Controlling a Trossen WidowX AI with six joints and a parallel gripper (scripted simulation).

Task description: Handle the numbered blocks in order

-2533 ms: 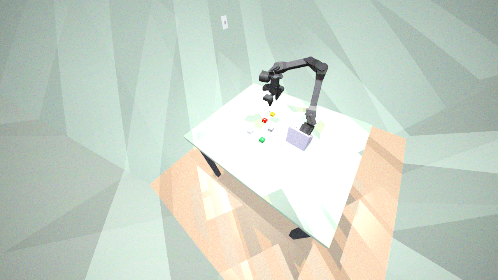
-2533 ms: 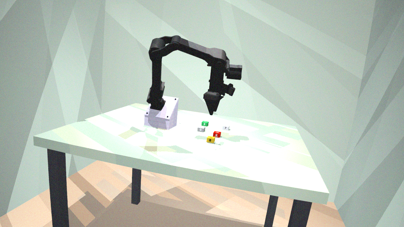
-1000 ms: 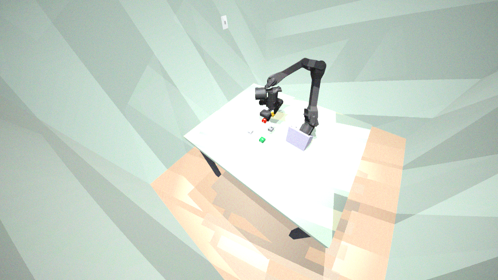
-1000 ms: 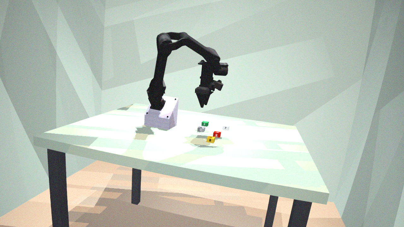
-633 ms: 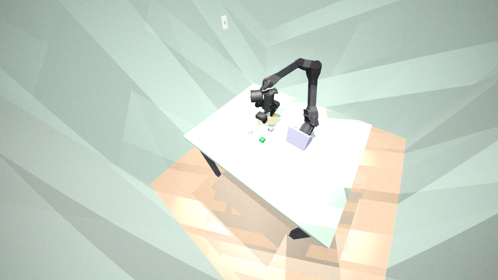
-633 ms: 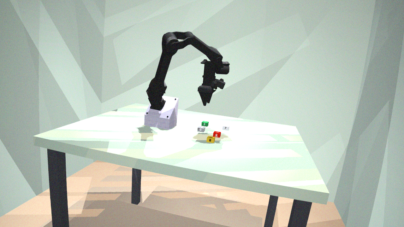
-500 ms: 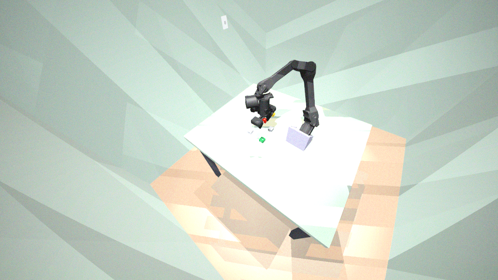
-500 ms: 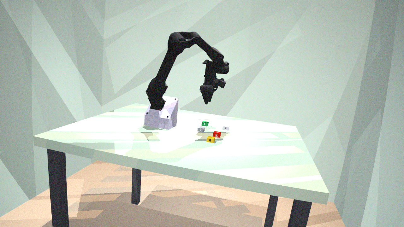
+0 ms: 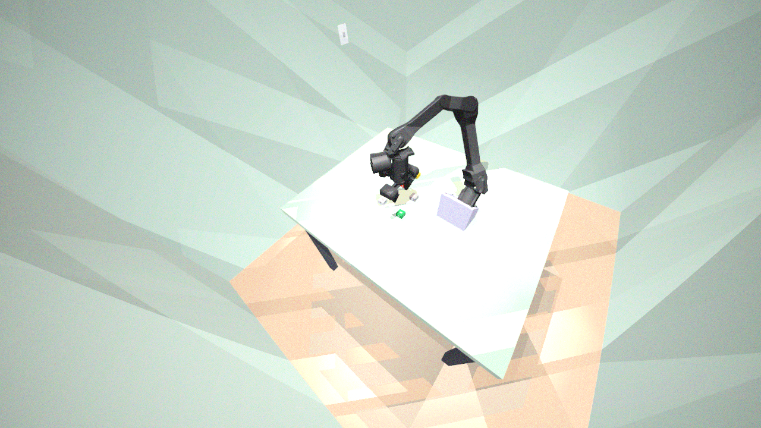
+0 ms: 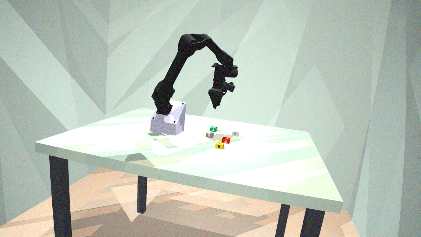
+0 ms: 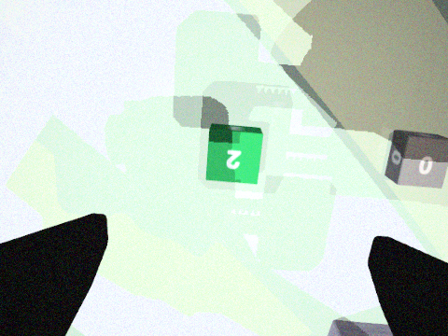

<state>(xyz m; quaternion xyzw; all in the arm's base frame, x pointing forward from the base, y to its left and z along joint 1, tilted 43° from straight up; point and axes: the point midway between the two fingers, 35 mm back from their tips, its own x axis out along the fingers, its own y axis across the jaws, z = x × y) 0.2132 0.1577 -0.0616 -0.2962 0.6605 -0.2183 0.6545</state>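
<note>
Right now my gripper tip is 2 cm short of the grey block marked 0, 12 cm to the left of it and 12 cm above it. From my gripper tip the other things lie so: red block: 11 cm ahead, 16 cm to the right, 12 cm below; then white block marked 7: 12 cm ahead, 12 cm below; then green block: 12 cm below.
</note>
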